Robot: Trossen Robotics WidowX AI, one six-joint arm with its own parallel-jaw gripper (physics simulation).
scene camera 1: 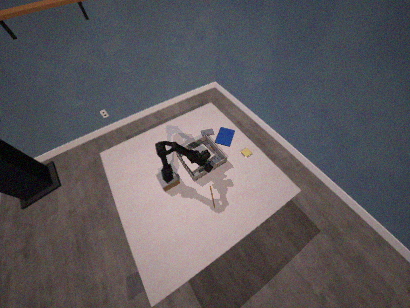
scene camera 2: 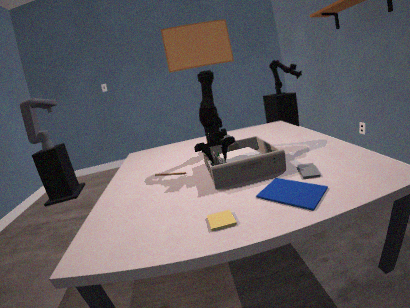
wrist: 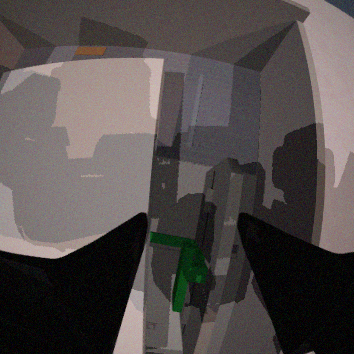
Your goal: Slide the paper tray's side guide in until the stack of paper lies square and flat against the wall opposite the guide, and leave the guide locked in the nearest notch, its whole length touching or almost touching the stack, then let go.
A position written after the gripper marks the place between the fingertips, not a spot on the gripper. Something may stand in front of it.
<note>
The table carries a blue book (scene camera 2: 303,195). Further things: the gripper (wrist: 192,219) and a white paper stack (wrist: 86,131).
The wrist view does not show the blue book: it is out of frame.
</note>
